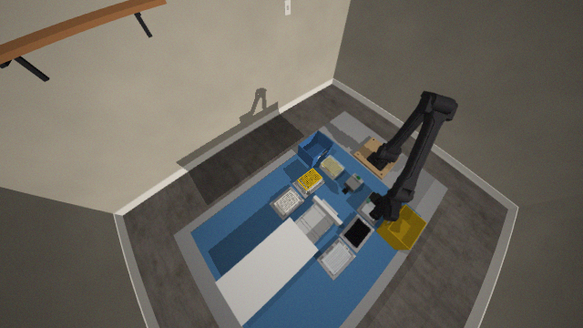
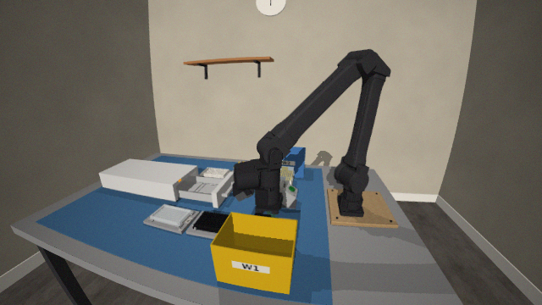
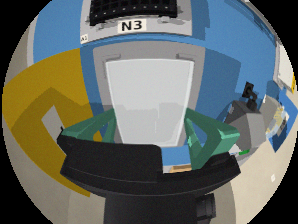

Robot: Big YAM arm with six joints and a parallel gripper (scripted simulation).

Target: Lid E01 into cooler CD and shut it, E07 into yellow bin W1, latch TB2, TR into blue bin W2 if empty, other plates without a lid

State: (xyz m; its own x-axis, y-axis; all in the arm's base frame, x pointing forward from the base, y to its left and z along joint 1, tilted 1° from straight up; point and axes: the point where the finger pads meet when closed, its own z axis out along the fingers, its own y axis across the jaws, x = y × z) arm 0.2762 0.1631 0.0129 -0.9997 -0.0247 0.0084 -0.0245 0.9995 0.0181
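Now: the grey lid park nest 20 mm below my hand. The rest, counted from my hand: grey plate lid: right at my hand; then black plate: 170 mm ahead, 20 mm to the left; then yellow bin W1: 160 mm to the left, 10 mm above.
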